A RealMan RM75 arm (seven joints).
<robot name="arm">
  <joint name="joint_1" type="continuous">
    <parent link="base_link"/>
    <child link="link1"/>
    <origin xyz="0 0 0.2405"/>
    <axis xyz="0 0 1"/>
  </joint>
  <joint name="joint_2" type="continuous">
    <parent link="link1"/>
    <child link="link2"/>
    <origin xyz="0 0 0"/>
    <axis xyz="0 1 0"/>
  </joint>
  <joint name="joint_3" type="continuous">
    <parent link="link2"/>
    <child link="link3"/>
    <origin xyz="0 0 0.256"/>
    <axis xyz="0 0 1"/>
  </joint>
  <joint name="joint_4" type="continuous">
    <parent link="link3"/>
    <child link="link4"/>
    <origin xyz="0 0 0"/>
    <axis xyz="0 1 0"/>
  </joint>
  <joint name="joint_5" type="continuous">
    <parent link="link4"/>
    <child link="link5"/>
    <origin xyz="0 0 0.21"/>
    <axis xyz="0 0 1"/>
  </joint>
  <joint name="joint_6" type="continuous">
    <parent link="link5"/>
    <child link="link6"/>
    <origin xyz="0 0 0"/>
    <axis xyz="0 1 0"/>
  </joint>
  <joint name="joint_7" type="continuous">
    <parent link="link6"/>
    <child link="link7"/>
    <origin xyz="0 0 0.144"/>
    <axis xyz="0 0 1"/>
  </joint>
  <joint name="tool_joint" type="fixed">
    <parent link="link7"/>
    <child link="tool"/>
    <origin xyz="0 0 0"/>
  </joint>
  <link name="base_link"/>
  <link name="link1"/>
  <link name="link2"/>
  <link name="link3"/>
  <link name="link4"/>
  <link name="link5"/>
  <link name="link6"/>
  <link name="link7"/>
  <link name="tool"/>
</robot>
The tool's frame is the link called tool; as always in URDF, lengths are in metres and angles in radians. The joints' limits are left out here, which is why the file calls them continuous.
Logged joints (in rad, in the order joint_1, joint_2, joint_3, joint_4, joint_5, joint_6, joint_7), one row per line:
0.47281 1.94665 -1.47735 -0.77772 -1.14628 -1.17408 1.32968
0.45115 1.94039 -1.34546 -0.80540 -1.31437 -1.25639 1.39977
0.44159 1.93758 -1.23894 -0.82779 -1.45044 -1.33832 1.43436
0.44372 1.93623 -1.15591 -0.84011 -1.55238 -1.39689 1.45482
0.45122 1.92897 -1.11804 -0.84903 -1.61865 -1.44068 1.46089
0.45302 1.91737 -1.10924 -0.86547 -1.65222 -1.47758 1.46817
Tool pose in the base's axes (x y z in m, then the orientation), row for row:
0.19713 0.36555 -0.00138 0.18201 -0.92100 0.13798 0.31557
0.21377 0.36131 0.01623 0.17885 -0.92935 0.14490 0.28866
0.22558 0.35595 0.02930 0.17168 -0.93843 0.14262 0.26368
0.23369 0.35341 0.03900 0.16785 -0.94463 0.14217 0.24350
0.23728 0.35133 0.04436 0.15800 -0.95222 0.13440 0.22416
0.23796 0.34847 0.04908 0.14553 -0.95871 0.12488 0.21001
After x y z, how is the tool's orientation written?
As a quaternion, w x y z.
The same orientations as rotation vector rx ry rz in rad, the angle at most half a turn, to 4 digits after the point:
-2.5997 0.3895 0.8908
-2.6278 0.4097 0.8162
-2.6639 0.4049 0.7485
-2.6871 0.4044 0.6927
-2.7235 0.3844 0.6411
-2.7612 0.3597 0.6049

